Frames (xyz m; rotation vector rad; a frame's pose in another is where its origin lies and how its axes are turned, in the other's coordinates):
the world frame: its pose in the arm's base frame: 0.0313 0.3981 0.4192 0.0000 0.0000 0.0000
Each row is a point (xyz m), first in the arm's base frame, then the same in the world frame.
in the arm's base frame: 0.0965 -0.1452 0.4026
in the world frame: 0.0652 -0.5433 -0.0166
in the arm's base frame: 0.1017 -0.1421 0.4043
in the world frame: 0.0704 -0.5402 -0.0149
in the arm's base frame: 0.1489 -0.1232 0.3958
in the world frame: 0.1176 -0.5213 -0.0234
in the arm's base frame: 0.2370 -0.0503 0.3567
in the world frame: 0.2057 -0.4484 -0.0625
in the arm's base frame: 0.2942 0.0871 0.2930
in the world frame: 0.2629 -0.3110 -0.1262
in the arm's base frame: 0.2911 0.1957 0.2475
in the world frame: 0.2598 -0.2024 -0.1717
